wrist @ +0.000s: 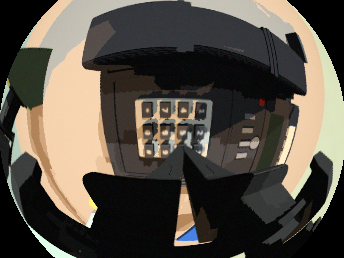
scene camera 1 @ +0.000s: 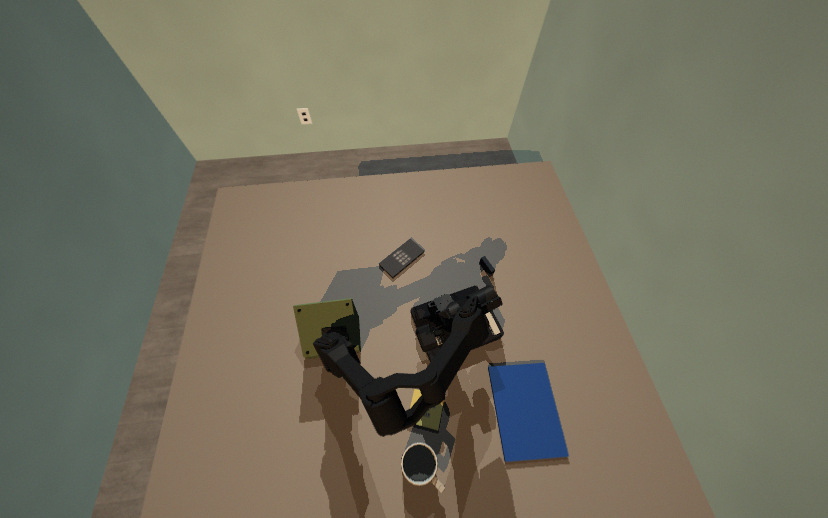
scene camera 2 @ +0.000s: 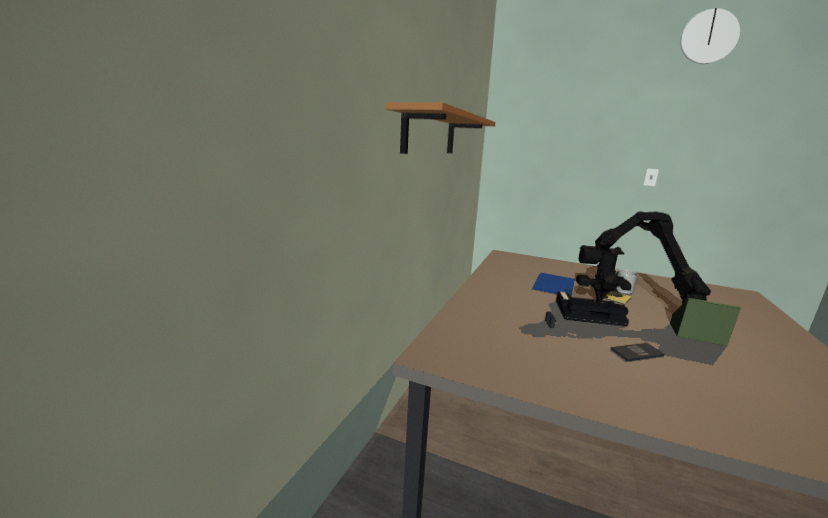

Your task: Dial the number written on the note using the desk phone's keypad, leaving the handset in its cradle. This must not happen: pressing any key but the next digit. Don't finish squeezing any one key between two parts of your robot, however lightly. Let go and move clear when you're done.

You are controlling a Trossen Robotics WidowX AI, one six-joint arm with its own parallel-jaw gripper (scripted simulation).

Labels:
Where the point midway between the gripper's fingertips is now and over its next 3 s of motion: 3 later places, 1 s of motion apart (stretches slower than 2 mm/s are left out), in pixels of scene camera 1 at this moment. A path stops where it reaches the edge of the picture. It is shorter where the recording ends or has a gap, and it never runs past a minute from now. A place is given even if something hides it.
My gripper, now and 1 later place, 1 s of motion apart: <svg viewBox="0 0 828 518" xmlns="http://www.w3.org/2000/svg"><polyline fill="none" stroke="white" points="449,337 449,322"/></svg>

